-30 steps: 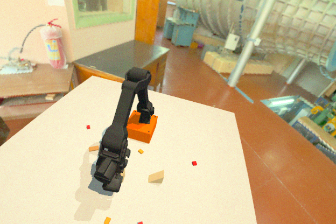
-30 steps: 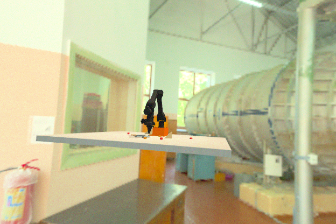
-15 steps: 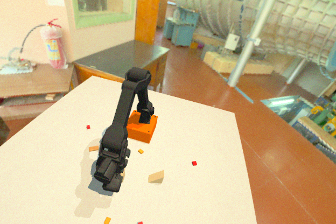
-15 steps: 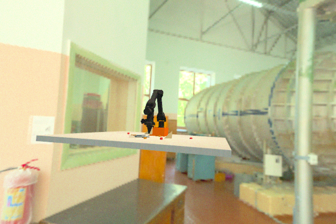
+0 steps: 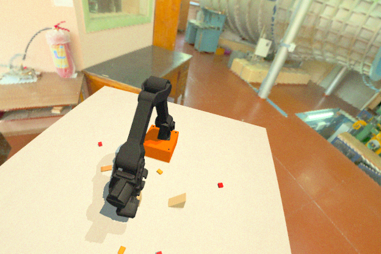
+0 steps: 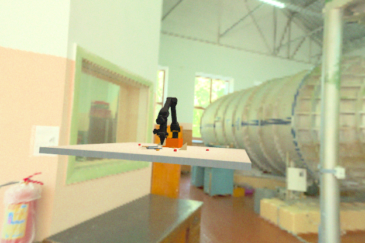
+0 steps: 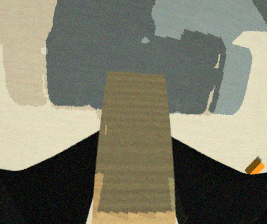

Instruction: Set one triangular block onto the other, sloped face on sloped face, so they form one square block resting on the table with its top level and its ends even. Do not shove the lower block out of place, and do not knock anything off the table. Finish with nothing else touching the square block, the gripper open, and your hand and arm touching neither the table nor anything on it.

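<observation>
My gripper tip is now 10 mm to the right of the tan triangular block and 10 mm below it.
</observation>
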